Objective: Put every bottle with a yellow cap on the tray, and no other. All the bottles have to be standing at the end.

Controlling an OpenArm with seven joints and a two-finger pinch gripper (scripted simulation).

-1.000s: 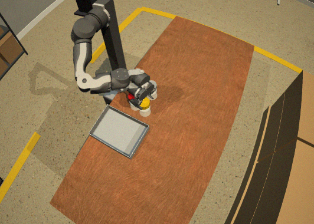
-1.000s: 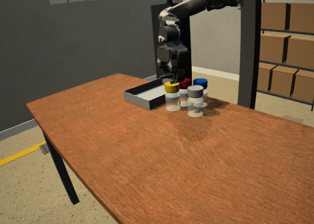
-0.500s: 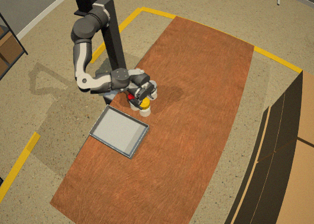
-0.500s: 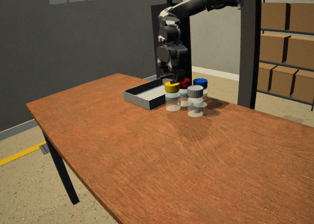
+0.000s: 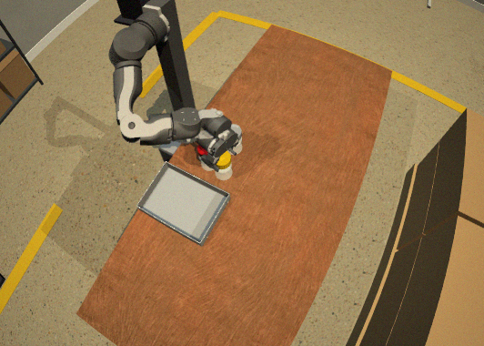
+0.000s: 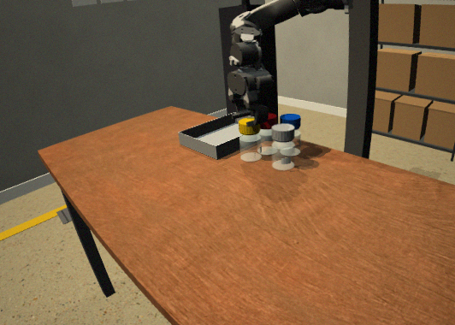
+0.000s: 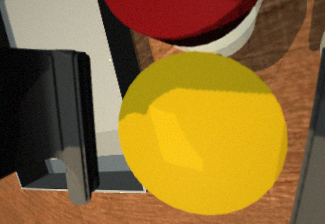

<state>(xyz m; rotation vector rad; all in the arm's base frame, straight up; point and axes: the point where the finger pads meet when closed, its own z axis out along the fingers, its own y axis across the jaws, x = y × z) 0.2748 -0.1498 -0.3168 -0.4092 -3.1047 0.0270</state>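
My gripper is now 6 cm above the yellow-capped bottle. Round my hand: blue-capped bottle (9 cm behind, 6 cm to the left, 6 cm below); then red-capped bottle (6 cm behind, 1 cm to the left, 6 cm below); then grey-capped bottle (1 cm behind, 10 cm to the left, 6 cm below).
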